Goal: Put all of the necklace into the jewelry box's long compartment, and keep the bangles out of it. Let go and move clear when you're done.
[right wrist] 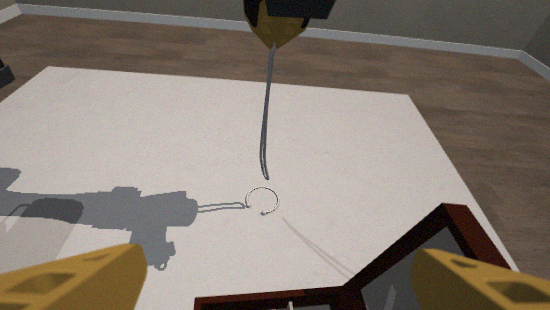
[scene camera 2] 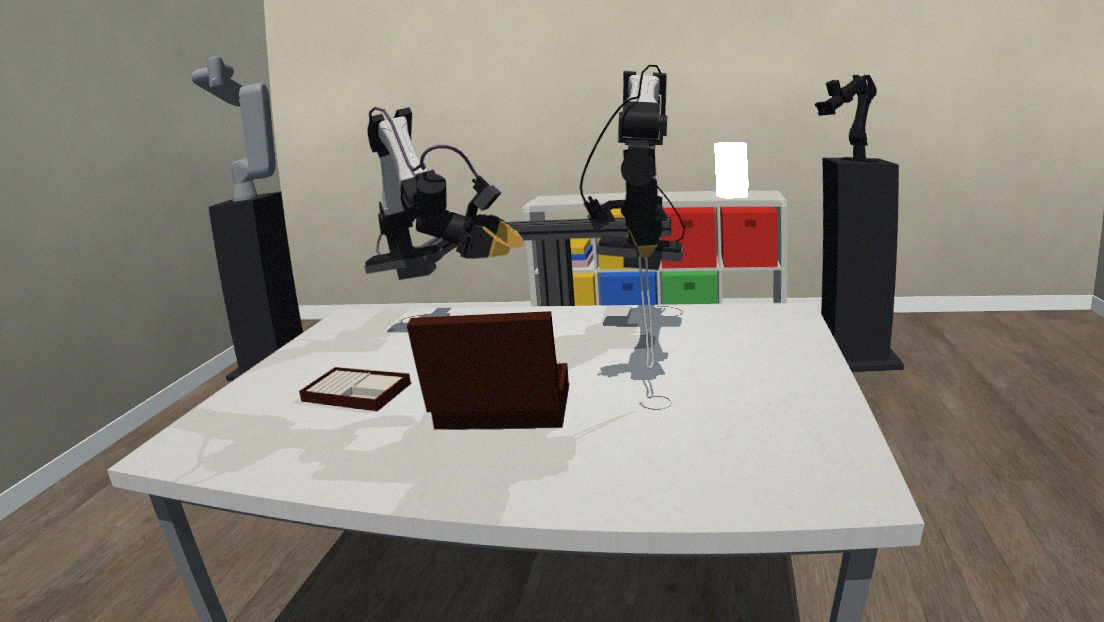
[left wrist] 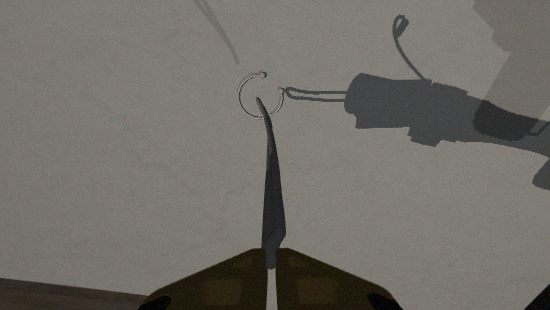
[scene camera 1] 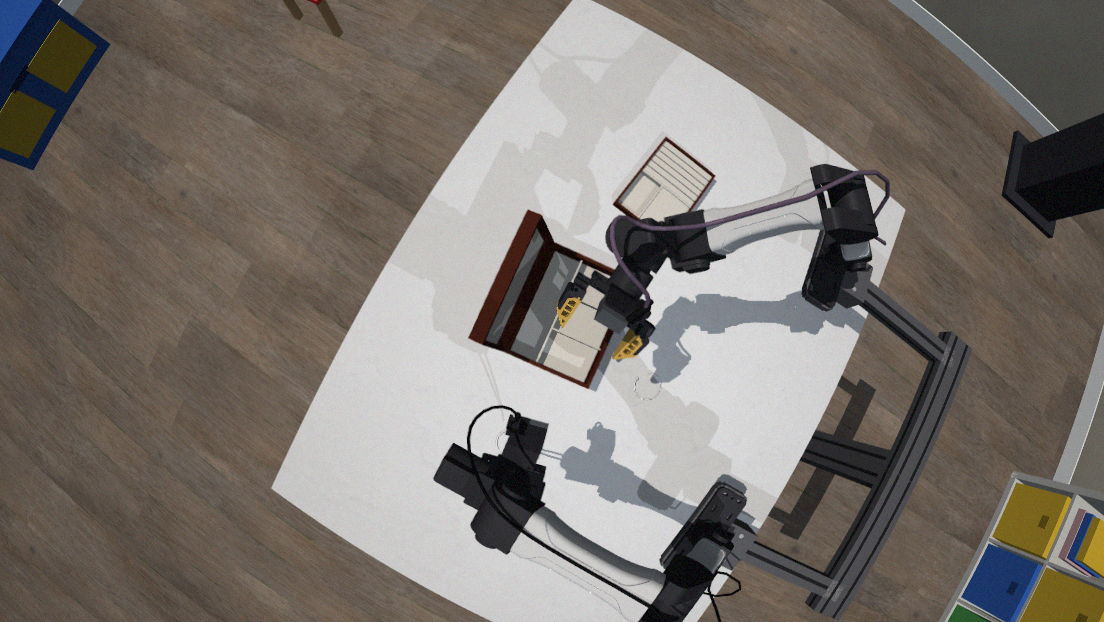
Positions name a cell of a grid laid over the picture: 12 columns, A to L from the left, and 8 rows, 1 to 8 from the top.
Note:
In view: my left gripper (scene camera 2: H4), my right gripper (scene camera 2: F4), a jewelry box (scene camera 2: F5) and a shallow tray (scene camera 1: H3).
The jewelry box shows as well in scene camera 1 (scene camera 1: F5). The shallow tray shows as well in scene camera 2 (scene camera 2: D5). My left gripper shows as well in the left wrist view (left wrist: F7) and in scene camera 1 (scene camera 1: F7). The left wrist view does not show the jewelry box: it is out of frame. The right wrist view misses the shallow tray: it is out of frame.

